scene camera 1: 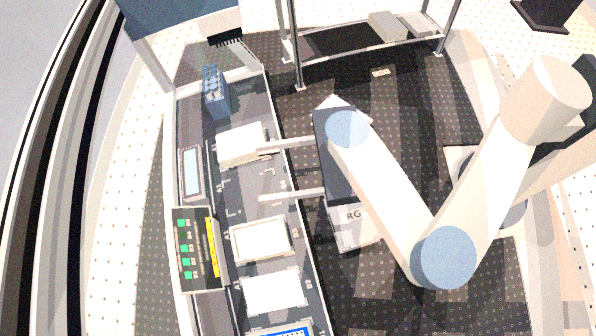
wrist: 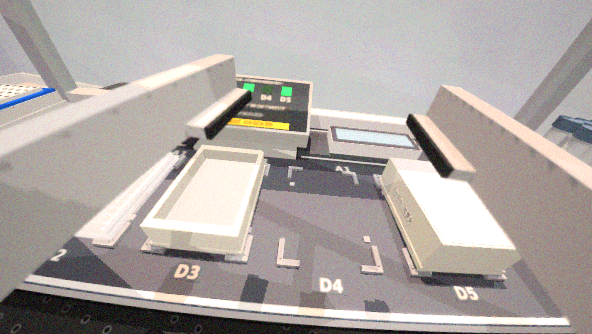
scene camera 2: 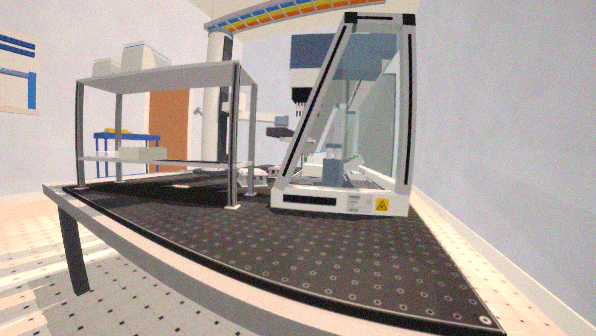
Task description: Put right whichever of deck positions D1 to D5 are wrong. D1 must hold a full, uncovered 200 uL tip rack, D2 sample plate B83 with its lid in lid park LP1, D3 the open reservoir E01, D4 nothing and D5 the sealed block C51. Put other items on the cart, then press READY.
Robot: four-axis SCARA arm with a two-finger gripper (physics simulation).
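Places are measured from the arm's base along level axes (x back, y up, z left), in metres.
Where they show: gripper, fingertip midpoint: (scene camera 1: 257,173) (wrist: 330,90) (scene camera 2: 313,140); arm's base, link origin: (scene camera 2: 213,172).
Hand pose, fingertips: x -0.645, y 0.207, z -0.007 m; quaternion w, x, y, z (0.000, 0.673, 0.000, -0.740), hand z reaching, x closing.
Note:
Things, the pixels of their centre, and the offset from my fingertips. "spot": a spot on its surface instead.
- open cream reservoir, body centre: (wrist: 218,190) (scene camera 1: 259,240) dx -0.024, dy -0.133, dz +0.104 m
- cream block marked C51, body centre: (wrist: 437,206) (scene camera 1: 241,145) (scene camera 2: 319,170) dx -0.074, dy -0.125, dz -0.139 m
- low white plate, body centre: (wrist: 116,184) (scene camera 1: 272,292) dx +0.002, dy -0.142, dz +0.225 m
- blue-edged tip rack, surface spot: (wrist: 25,97) spot: dx -0.011, dy -0.056, dz +0.315 m
- status panel, surface spot: (wrist: 272,105) spot: dx -0.164, dy -0.084, dz +0.091 m
- cart shelf unit, body centre: (scene camera 1: 372,14) (scene camera 2: 160,135) dx +0.330, dy -0.016, dz -0.531 m
My gripper (scene camera 1: 263,173) (wrist: 330,90) is open and empty, its fingers partly apart above D4 between reservoir and block. D4 holds nothing. The open cream reservoir (scene camera 1: 261,240) (wrist: 210,190) sits on D3. The cream block marked C51 (scene camera 1: 241,142) (wrist: 450,200) sits on D5. A low white plate (scene camera 1: 273,291) (wrist: 135,200) is on D2, partly behind a finger in the wrist view. The blue-edged tip rack (scene camera 1: 290,332) (wrist: 25,97) at D1 is cut off. The status panel (scene camera 1: 197,250) (wrist: 272,105) lights D3 and D5 green; D4 is dark.
A white RG stand (scene camera 1: 354,215) lies partly under the arm; another white stand (scene camera 1: 332,101) is mostly hidden by it. The cart shelf unit (scene camera 2: 165,75) carries grey boxes (scene camera 1: 387,25) (scene camera 2: 142,152). A blue tube rack (scene camera 1: 216,95) (scene camera 2: 332,172) stands beyond D5.

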